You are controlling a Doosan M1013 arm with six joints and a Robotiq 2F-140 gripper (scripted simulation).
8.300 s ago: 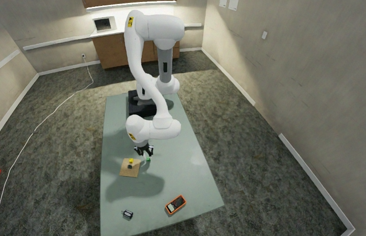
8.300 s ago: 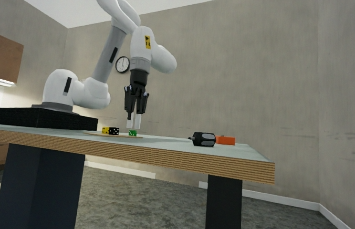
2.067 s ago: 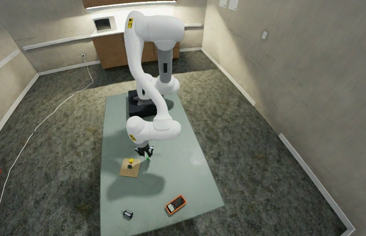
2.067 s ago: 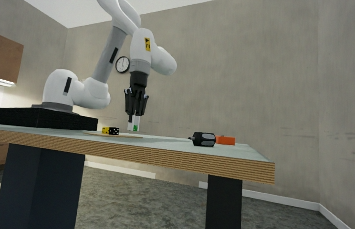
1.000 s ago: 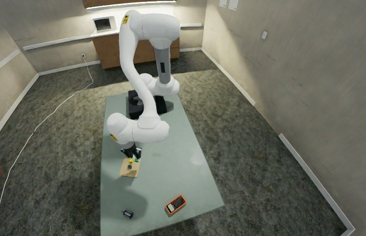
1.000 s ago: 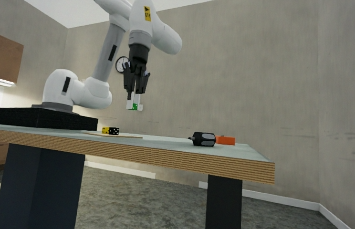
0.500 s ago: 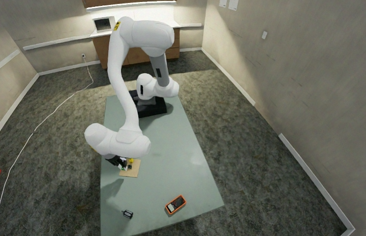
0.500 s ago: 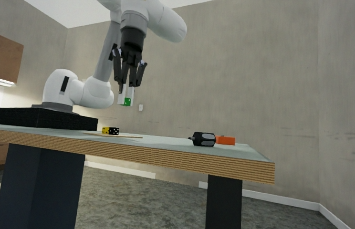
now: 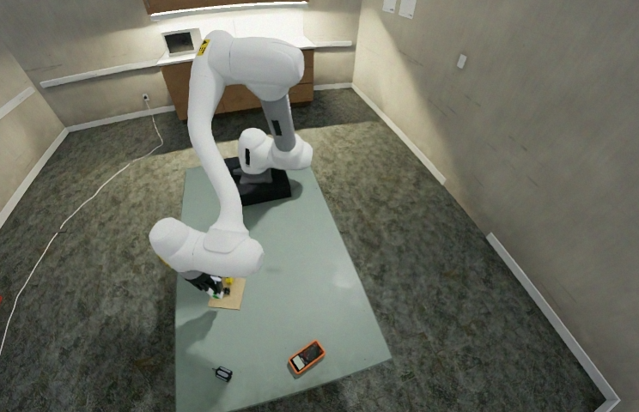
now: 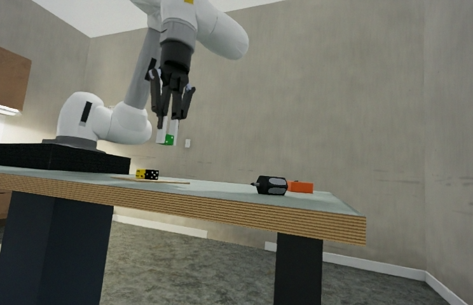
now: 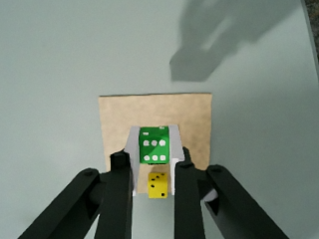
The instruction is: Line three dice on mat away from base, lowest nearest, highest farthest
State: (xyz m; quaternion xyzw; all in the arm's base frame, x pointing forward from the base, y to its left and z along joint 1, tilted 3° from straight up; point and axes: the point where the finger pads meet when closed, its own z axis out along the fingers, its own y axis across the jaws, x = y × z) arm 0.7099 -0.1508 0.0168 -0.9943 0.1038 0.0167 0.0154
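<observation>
My hand is 5 cm past the black die, 1 cm to the right of it and 11 cm above it. The rest, counted from my hand: yellow die: 10 cm behind, 2 cm to the left, 11 cm below; then green die: 2 cm below; then tan mat: 5 cm behind, 1 cm to the left, 13 cm below.
</observation>
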